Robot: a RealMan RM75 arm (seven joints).
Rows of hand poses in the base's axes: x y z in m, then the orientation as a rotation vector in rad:
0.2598 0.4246 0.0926 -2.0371 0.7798 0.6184
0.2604 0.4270 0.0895 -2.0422 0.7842 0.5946
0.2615 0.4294 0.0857 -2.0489 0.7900 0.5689
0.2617 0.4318 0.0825 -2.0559 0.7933 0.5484
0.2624 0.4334 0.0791 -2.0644 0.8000 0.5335
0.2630 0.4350 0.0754 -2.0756 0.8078 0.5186
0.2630 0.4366 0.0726 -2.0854 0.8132 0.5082
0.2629 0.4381 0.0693 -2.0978 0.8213 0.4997
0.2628 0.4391 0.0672 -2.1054 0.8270 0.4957
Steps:
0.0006 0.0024 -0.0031 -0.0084 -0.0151 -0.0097
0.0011 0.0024 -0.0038 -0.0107 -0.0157 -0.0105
0.0002 0.0024 -0.0032 -0.0096 -0.0130 -0.0069
0.0007 0.0016 -0.0034 -0.0117 -0.0075 -0.0062
0.0006 0.0016 -0.0037 -0.0146 -0.0068 -0.0058
0.0000 0.0016 -0.0028 -0.0119 -0.0046 -0.0032
-0.0001 0.0015 -0.0033 -0.0150 -0.0020 -0.0031
-0.0001 0.0010 -0.0021 -0.0093 0.0000 -0.0019

